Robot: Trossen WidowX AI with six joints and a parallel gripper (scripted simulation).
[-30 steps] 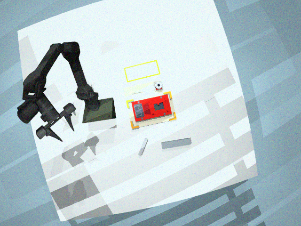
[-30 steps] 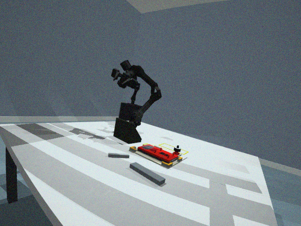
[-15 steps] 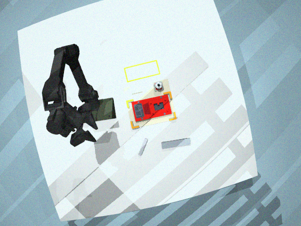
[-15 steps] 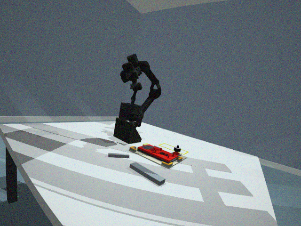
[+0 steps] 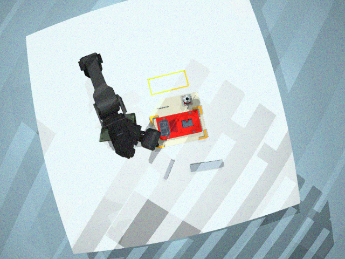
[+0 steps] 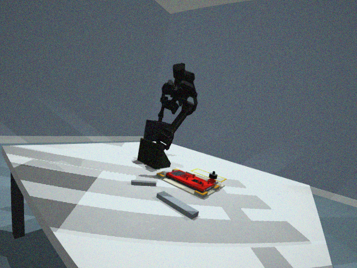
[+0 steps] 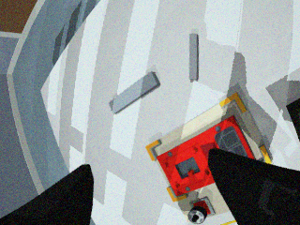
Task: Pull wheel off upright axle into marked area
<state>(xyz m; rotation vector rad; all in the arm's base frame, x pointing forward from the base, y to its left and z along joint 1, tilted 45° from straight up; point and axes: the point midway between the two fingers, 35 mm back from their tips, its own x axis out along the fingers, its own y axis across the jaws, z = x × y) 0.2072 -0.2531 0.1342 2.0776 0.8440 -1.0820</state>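
Now: the grey spoked wheel 15 cm ahead of my gripper tip, 18 cm to the left of it and 28 cm below it. The rest, counted from my gripper tip: upright axle (15 cm ahead, 18 cm to the left, 28 cm below); then long grey bar (22 cm ahead, 14 cm to the right, 31 cm below); then thin grey strip (3 cm ahead, 15 cm to the right, 31 cm below).
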